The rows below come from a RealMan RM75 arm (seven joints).
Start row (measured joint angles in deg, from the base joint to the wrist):
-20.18 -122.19 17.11 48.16 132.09 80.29 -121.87
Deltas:
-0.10 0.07 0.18 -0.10 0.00 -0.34 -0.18
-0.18 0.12 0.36 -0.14 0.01 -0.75 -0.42
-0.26 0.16 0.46 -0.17 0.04 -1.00 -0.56
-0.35 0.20 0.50 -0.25 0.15 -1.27 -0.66
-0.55 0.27 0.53 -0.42 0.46 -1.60 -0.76
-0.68 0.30 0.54 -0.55 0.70 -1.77 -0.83
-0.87 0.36 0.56 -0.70 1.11 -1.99 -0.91
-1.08 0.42 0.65 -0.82 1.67 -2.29 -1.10
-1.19 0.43 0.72 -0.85 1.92 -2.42 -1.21
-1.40 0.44 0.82 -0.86 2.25 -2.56 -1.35
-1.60 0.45 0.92 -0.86 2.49 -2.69 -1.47
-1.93 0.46 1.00 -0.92 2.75 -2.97 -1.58
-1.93 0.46 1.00 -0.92 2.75 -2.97 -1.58
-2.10 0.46 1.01 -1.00 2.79 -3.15 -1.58
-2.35 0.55 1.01 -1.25 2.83 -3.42 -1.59
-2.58 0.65 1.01 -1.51 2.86 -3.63 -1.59
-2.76 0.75 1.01 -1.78 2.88 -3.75 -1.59
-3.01 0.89 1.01 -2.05 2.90 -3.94 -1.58
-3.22 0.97 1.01 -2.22 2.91 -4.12 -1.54
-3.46 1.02 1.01 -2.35 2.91 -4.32 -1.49
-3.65 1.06 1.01 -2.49 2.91 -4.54 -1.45
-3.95 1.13 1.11 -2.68 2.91 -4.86 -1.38
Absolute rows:
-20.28 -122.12 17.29 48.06 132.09 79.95 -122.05
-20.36 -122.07 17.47 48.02 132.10 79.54 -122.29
-20.44 -122.03 17.57 47.99 132.13 79.29 -122.43
-20.53 -121.99 17.61 47.91 132.24 79.02 -122.53
-20.73 -121.92 17.64 47.74 132.55 78.69 -122.63
-20.86 -121.89 17.65 47.61 132.79 78.52 -122.70
-21.05 -121.83 17.67 47.46 133.20 78.30 -122.78
-21.26 -121.77 17.76 47.34 133.76 78.00 -122.97
-21.37 -121.76 17.83 47.31 134.01 77.87 -123.08
-21.58 -121.75 17.93 47.30 134.34 77.73 -123.22
-21.78 -121.74 18.03 47.30 134.58 77.60 -123.34
-22.11 -121.73 18.11 47.24 134.84 77.32 -123.45
-22.11 -121.73 18.11 47.24 134.84 77.32 -123.45
-22.28 -121.73 18.12 47.16 134.88 77.14 -123.45
-22.53 -121.64 18.12 46.91 134.92 76.87 -123.46
-22.76 -121.54 18.12 46.65 134.95 76.66 -123.46
-22.94 -121.44 18.12 46.38 134.97 76.54 -123.46
-23.19 -121.30 18.12 46.11 134.99 76.35 -123.45
-23.40 -121.22 18.12 45.94 135.00 76.17 -123.41
-23.64 -121.17 18.12 45.81 135.00 75.97 -123.36
-23.83 -121.13 18.12 45.67 135.00 75.75 -123.32
-24.13 -121.06 18.22 45.48 135.00 75.43 -123.25

